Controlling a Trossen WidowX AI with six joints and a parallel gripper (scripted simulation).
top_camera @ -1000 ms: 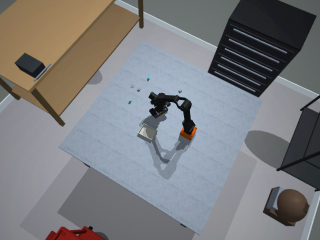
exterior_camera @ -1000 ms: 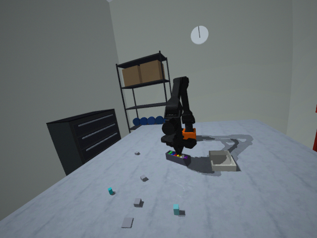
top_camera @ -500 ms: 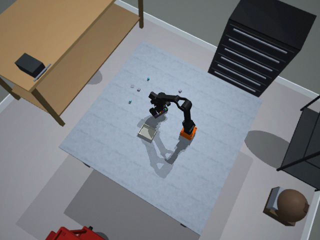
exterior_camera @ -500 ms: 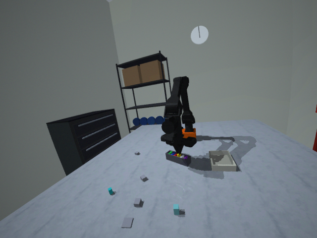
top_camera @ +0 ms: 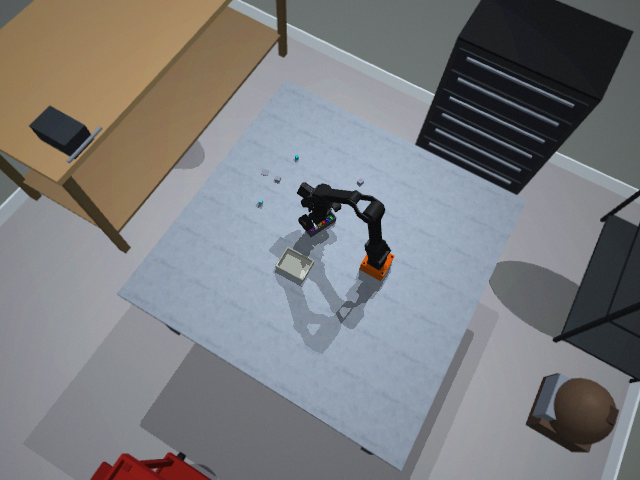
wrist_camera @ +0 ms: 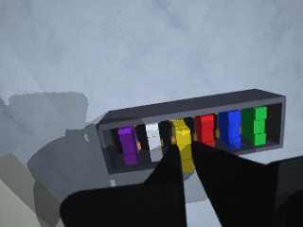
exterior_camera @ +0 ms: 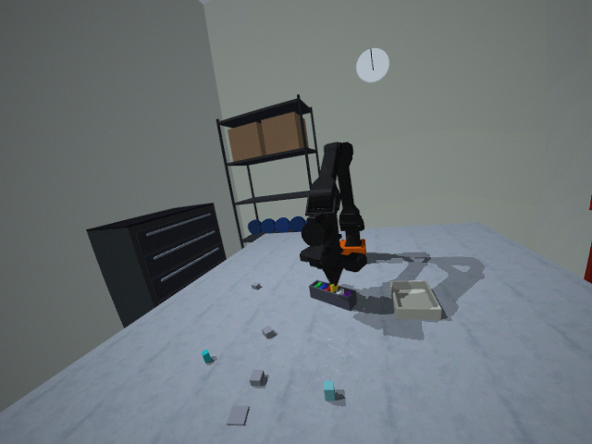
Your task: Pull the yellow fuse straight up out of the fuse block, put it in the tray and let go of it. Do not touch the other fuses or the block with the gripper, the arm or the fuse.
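My gripper tip is now 21 cm to the right of the cream tray, 5 cm above it and 1 cm past it. Round my gripper tip: yellow fuse: 1 cm below.
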